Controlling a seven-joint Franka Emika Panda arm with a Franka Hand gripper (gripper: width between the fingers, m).
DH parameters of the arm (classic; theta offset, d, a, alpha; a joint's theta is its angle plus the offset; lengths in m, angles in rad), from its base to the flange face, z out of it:
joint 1: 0 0.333 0 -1.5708
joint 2: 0 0 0 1.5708
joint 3: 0 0.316 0.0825 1.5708
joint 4: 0 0 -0.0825 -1.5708
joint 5: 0 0.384 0 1.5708
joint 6: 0 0 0.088 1.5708
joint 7: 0 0.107 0 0
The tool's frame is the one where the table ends.
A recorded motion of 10 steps. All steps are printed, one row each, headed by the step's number.
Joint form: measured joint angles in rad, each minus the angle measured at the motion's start. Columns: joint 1, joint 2, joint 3, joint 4, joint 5, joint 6, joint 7.
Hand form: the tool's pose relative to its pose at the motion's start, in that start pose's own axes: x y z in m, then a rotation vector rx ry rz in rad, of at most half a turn. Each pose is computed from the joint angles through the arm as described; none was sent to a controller.
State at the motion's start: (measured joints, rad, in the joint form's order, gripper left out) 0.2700 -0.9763 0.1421 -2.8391 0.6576 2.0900 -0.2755
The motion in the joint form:
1: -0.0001 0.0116 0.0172 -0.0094 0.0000 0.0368 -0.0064
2: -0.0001 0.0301 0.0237 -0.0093 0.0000 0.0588 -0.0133
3: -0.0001 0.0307 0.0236 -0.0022 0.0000 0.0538 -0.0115
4: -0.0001 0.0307 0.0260 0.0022 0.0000 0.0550 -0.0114
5: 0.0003 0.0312 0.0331 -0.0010 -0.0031 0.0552 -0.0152
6: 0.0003 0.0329 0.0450 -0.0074 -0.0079 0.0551 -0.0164
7: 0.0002 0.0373 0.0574 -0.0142 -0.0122 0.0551 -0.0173
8: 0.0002 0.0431 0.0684 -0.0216 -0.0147 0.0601 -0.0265
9: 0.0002 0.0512 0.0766 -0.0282 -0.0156 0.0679 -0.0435
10: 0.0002 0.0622 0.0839 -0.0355 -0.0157 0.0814 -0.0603
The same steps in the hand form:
1: 0.0012 0.0014 0.0062 -0.0213 0.0108 -0.0081
2: 0.0039 0.0031 0.0104 -0.0308 0.0129 -0.0116
3: 0.0052 0.0012 0.0084 -0.0286 0.0137 -0.0132
4: 0.0063 -0.0005 0.0071 -0.0300 0.0176 -0.0171
5: 0.0051 -0.0011 0.0096 -0.0370 0.0111 -0.0260
6: 0.0029 -0.0016 0.0144 -0.0486 -0.0015 -0.0341
7: 0.0006 -0.0016 0.0200 -0.0600 -0.0169 -0.0405
8: -0.0013 -0.0009 0.0256 -0.0704 -0.0285 -0.0526
9: -0.0025 0.0006 0.0307 -0.0780 -0.0378 -0.0693
10: -0.0033 0.0029 0.0362 -0.0858 -0.0445 -0.0835

